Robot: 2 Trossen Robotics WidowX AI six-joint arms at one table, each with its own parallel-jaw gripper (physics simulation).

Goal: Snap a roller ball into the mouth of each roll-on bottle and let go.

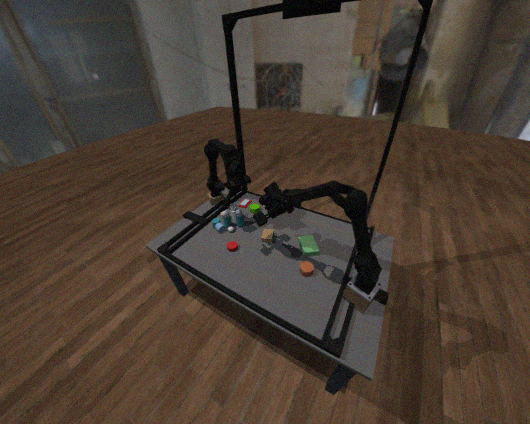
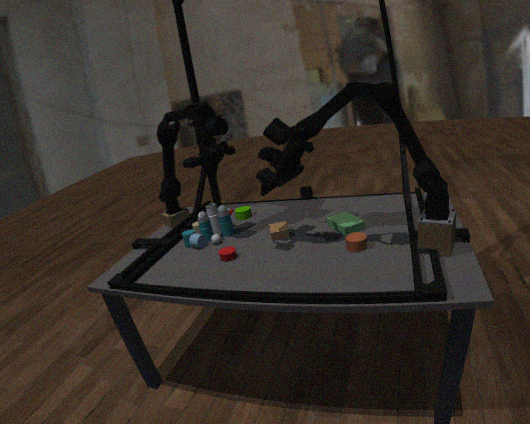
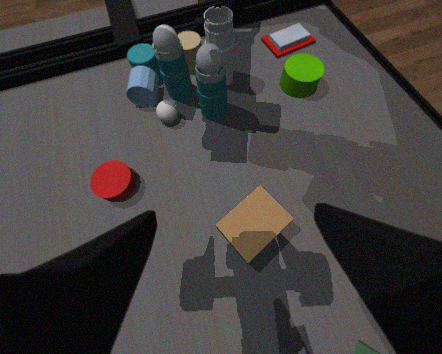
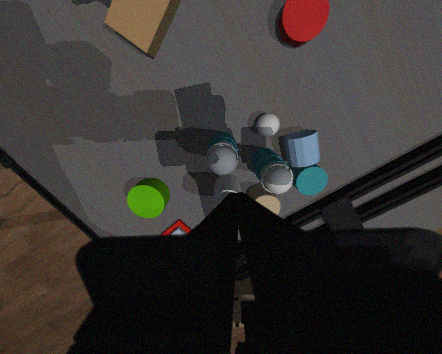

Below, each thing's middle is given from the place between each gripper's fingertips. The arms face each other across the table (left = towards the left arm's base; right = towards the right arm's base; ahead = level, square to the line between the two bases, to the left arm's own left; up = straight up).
Right now the red disc [image 3: 113, 180] is 16 cm ahead of my left hand, 9 cm to the right of it and 16 cm below it. Also, from my left hand: red-framed card [image 3: 283, 42] (16 cm behind, 37 cm to the right, 16 cm below); then teal cap [image 4: 310, 180] (12 cm ahead, 31 cm to the right, 15 cm below); then light blue cylinder [image 4: 302, 148] (12 cm ahead, 26 cm to the right, 15 cm below).
I see the light blue cylinder 10 cm ahead of my right hand, 5 cm to the right of it and 19 cm below it. Also, from my right hand: red-framed card 18 cm behind, 16 cm to the right, 21 cm below; then teal cap 10 cm ahead, 9 cm to the right, 19 cm below; then red disc 14 cm ahead, 12 cm to the left, 20 cm below.
